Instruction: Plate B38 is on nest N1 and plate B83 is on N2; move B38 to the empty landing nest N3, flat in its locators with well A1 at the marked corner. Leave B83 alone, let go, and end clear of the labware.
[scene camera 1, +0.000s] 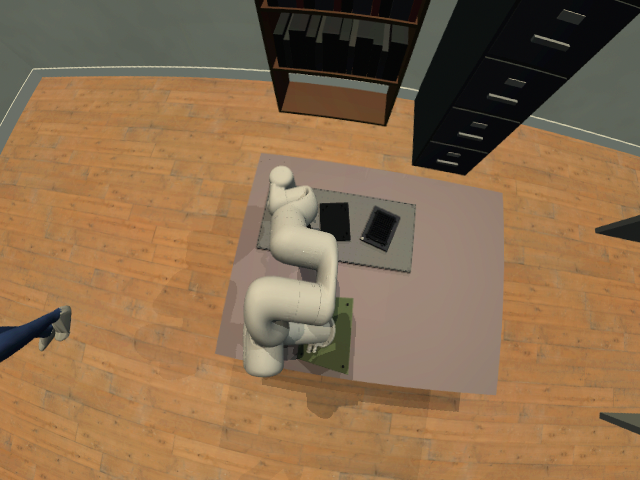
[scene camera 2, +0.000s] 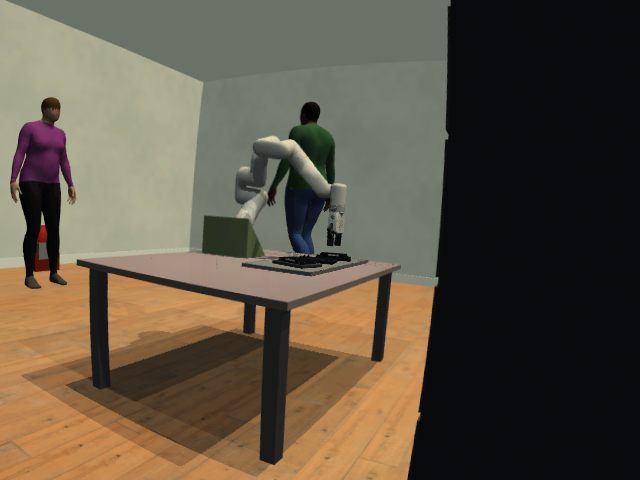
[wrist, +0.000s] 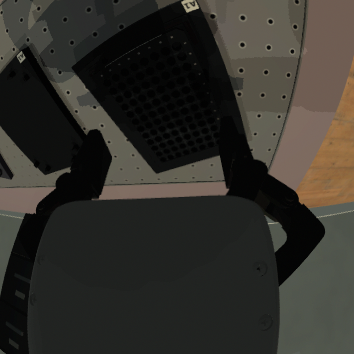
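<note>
My gripper (scene camera 2: 333, 243) (wrist: 159, 136) is open and empty, pointing down above a black well plate (wrist: 165, 100) (scene camera 2: 333, 255). The plate sits in a dark nest with a white A1 label at its corner. In scene camera 1 the arm hides this plate and the gripper. The empty landing nest (scene camera 1: 334, 222) (wrist: 35, 115) is a flat black block in the middle, with small locators and its own A1 label. A second well plate (scene camera 1: 382, 227) sits in a turned nest at the right in scene camera 1. The plate codes are not readable.
The nests stand on a grey perforated board (scene camera 1: 405, 248) (wrist: 270, 65) on the pinkish table (scene camera 1: 444, 310) (scene camera 2: 206, 273). A green block (scene camera 1: 343, 335) (scene camera 2: 227, 236) stands by the arm's base. A bookshelf (scene camera 1: 336, 76) and dark cabinet (scene camera 1: 431, 108) stand beyond the table. A person in green (scene camera 2: 312, 139) stands behind the arm.
</note>
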